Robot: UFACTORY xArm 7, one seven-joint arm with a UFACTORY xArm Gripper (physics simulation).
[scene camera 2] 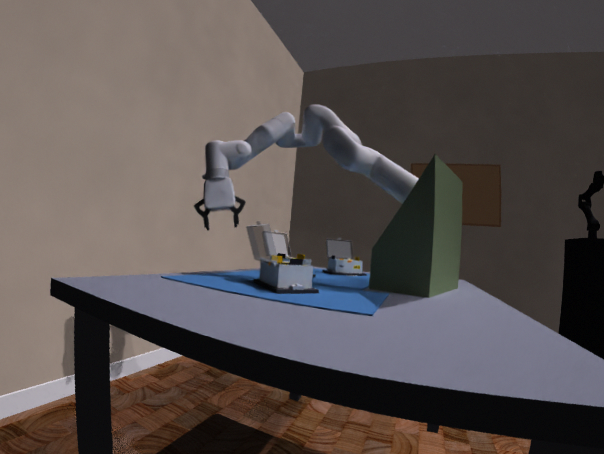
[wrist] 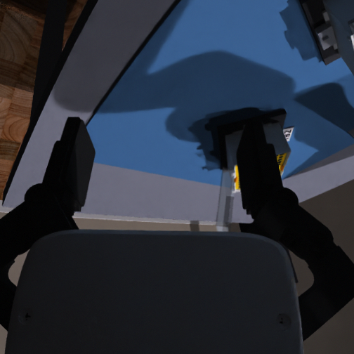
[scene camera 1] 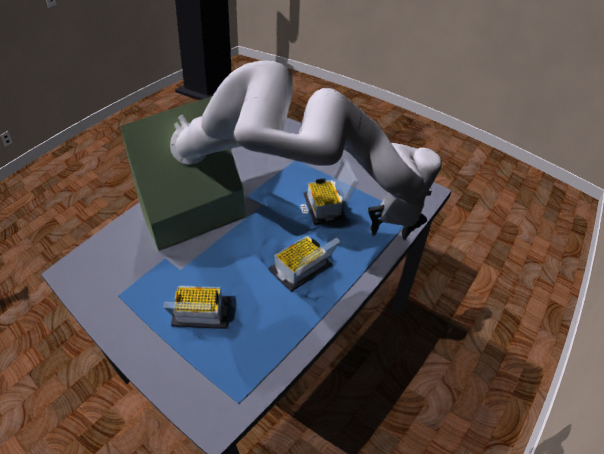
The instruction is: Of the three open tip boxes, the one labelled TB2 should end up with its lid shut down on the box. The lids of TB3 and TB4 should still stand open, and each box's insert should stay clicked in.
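Where they show: gripper, fingertip midpoint: (scene camera 2: 221, 228) (scene camera 1: 388, 233); arm's base, link origin: (scene camera 2: 424, 201).
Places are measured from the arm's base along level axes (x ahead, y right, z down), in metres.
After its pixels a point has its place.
The TB2 box (scene camera 1: 327, 211) (scene camera 2: 345, 266) (wrist: 275, 137) stands at the far part of the mat, beside a small label (scene camera 1: 304, 209) @[x 0.285, y -0.208, z 0.265 m] (wrist: 288, 133). Its clear lid (scene camera 1: 346, 181) (scene camera 2: 339, 249) (wrist: 225, 200) stands open. Its yellow insert (scene camera 1: 325, 193) @[x 0.330, y -0.262, z 0.210 m] looks seated. The middle box (scene camera 1: 300, 257) @[x 0.428, y 0.014, z 0.209 m] and near box (scene camera 1: 197, 312) (scene camera 2: 287, 276) also have lids open and yellow inserts inside; which is TB3 or TB4 cannot be read. My gripper (scene camera 1: 390, 234) @[x 0.614, y -0.138, z 0.127 m] (scene camera 2: 222, 227) @[x 0.614, y -0.138, z 0.127 m] (wrist: 164, 134) is open and empty, above the table's far edge, on TB2's lid side. In the wrist view one finger hides part of TB2.
The boxes stand on dark bases on a blue mat (scene camera 1: 240, 360) @[x 0.484, y 0.350, z 0.267 m] (scene camera 2: 345, 302) @[x 0.158, y -0.343, z 0.267 m] (wrist: 220, 30), on a grey table (scene camera 1: 90, 265) @[x -0.122, y 0.416, z 0.270 m] (scene camera 2: 450, 345) @[x -0.016, y -0.539, z 0.270 m]. A large green block (scene camera 1: 200, 200) @[x 0.084, y 0.057, z 0.144 m] (scene camera 2: 415, 250) @[x 0.025, y -0.123, z 0.153 m] carries the arm's base. The middle box stands between TB2 and the near box.
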